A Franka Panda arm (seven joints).
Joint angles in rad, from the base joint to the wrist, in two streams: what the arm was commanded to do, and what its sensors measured. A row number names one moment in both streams.
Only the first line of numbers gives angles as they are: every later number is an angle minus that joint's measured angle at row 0.
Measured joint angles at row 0:
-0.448, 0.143, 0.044, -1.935, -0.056, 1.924, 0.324
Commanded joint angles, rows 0 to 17:
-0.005, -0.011, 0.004, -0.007, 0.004, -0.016, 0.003
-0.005, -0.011, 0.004, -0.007, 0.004, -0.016, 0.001
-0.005, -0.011, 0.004, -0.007, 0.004, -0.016, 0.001
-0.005, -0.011, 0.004, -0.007, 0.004, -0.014, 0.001
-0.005, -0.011, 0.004, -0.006, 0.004, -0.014, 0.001
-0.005, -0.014, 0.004, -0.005, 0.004, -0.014, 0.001
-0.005, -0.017, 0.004, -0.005, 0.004, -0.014, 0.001
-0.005, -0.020, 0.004, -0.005, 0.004, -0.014, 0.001
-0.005, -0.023, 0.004, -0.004, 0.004, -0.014, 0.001
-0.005, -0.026, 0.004, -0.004, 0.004, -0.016, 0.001
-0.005, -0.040, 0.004, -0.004, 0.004, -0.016, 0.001
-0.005, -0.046, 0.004, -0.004, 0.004, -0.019, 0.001
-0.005, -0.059, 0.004, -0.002, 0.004, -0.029, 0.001
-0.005, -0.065, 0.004, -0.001, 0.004, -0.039, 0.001
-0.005, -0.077, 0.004, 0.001, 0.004, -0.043, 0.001
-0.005, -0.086, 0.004, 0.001, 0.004, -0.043, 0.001
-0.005, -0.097, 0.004, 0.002, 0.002, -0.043, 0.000
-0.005, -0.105, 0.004, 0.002, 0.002, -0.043, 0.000
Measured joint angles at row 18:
0.000, -0.060, 0.000, 0.004, 0.000, -0.020, 0.000
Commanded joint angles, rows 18 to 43:
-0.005, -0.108, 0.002, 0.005, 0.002, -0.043, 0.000
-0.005, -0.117, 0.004, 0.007, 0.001, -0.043, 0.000
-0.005, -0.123, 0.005, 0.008, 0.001, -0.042, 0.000
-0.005, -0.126, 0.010, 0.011, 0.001, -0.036, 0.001
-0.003, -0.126, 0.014, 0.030, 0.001, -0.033, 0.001
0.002, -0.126, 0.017, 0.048, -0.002, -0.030, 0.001
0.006, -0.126, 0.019, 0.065, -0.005, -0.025, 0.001
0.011, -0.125, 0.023, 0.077, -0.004, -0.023, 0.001
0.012, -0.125, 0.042, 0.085, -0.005, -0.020, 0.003
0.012, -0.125, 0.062, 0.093, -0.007, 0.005, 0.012
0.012, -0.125, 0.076, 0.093, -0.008, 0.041, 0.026
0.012, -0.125, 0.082, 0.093, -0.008, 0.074, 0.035
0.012, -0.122, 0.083, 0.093, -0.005, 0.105, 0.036
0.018, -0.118, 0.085, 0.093, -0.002, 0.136, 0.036
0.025, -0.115, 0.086, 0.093, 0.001, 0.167, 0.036
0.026, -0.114, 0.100, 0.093, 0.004, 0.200, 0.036
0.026, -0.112, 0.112, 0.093, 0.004, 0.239, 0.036
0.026, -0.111, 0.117, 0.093, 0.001, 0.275, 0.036
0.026, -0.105, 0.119, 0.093, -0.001, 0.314, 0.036
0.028, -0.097, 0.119, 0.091, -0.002, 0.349, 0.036
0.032, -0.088, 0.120, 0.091, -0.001, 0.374, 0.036
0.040, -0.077, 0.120, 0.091, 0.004, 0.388, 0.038
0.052, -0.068, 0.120, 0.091, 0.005, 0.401, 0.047
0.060, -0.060, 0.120, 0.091, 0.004, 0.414, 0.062
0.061, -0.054, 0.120, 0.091, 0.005, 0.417, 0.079
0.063, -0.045, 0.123, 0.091, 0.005, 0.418, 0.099
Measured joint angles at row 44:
0.058, -0.066, 0.110, 0.087, 0.001, 0.391, 0.045
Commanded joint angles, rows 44 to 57:
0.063, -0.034, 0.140, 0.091, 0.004, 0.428, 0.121
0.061, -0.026, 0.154, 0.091, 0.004, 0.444, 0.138
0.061, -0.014, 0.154, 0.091, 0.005, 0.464, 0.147
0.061, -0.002, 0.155, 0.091, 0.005, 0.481, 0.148
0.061, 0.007, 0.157, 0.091, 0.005, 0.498, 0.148
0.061, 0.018, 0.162, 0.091, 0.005, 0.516, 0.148
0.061, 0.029, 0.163, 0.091, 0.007, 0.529, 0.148
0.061, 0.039, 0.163, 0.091, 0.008, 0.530, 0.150
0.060, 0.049, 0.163, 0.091, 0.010, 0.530, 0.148
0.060, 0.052, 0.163, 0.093, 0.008, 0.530, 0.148
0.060, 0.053, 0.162, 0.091, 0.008, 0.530, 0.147
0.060, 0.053, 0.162, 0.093, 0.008, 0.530, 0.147
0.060, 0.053, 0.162, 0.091, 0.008, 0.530, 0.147
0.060, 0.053, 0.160, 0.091, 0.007, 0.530, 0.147
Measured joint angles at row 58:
0.071, 0.056, 0.148, 0.087, 0.002, 0.519, 0.140
